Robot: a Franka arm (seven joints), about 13 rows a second.
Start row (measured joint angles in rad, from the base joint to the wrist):
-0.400 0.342 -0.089 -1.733 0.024 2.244 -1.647
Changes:
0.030 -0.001 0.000 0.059 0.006 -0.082 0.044
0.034 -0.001 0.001 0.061 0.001 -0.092 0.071
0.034 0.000 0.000 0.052 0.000 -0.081 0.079
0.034 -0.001 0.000 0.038 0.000 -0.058 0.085
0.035 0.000 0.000 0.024 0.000 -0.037 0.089
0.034 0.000 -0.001 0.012 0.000 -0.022 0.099
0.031 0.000 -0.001 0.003 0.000 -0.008 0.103
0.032 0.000 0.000 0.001 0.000 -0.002 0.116
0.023 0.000 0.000 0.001 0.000 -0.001 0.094
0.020 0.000 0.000 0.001 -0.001 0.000 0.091
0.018 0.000 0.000 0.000 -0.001 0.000 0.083
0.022 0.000 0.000 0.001 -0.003 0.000 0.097
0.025 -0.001 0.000 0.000 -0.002 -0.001 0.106
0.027 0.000 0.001 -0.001 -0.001 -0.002 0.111
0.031 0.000 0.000 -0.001 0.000 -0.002 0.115
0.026 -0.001 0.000 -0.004 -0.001 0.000 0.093
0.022 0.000 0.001 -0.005 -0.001 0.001 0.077
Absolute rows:
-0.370 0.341 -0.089 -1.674 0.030 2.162 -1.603
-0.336 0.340 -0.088 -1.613 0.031 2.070 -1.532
-0.302 0.340 -0.088 -1.561 0.031 1.989 -1.453
-0.268 0.339 -0.088 -1.523 0.031 1.931 -1.368
-0.233 0.339 -0.088 -1.499 0.031 1.894 -1.279
-0.199 0.339 -0.089 -1.487 0.031 1.872 -1.180
-0.168 0.339 -0.090 -1.484 0.031 1.864 -1.077
-0.136 0.339 -0.090 -1.483 0.031 1.862 -0.961
-0.113 0.339 -0.090 -1.482 0.031 1.861 -0.867
-0.093 0.339 -0.090 -1.481 0.030 1.861 -0.776
-0.075 0.339 -0.090 -1.481 0.029 1.861 -0.693
-0.053 0.339 -0.090 -1.480 0.026 1.861 -0.596
-0.028 0.338 -0.090 -1.480 0.024 1.860 -0.490
-0.001 0.338 -0.089 -1.481 0.023 1.858 -0.379
0.030 0.338 -0.089 -1.482 0.023 1.856 -0.264
0.056 0.337 -0.089 -1.486 0.022 1.856 -0.171
0.078 0.337 -0.088 -1.491 0.021 1.857 -0.094

